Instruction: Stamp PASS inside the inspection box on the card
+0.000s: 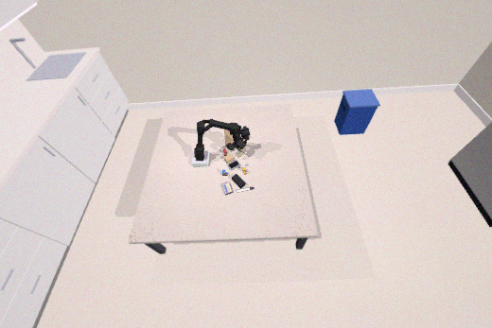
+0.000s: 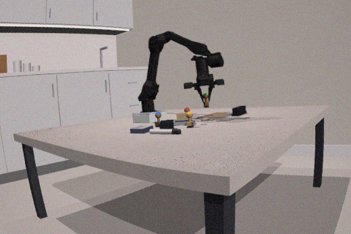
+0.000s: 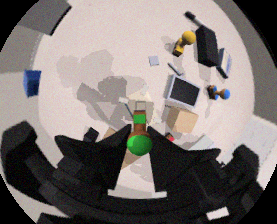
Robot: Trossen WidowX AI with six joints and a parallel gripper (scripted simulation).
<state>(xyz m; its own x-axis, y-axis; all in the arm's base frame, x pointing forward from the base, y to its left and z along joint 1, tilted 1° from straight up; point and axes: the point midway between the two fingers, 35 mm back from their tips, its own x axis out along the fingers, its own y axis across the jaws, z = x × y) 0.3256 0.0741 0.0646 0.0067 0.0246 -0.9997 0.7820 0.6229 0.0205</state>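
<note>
Right now the pale card is 9 cm below my gripper tip. From my gripper tip the other things lie so: ink pad (12 cm to the right, 8 cm below, 4 cm behind); green-knobbed stamp (right at my gripper tip); red-knobbed stamp (12 cm behind, 7 cm below).
</note>
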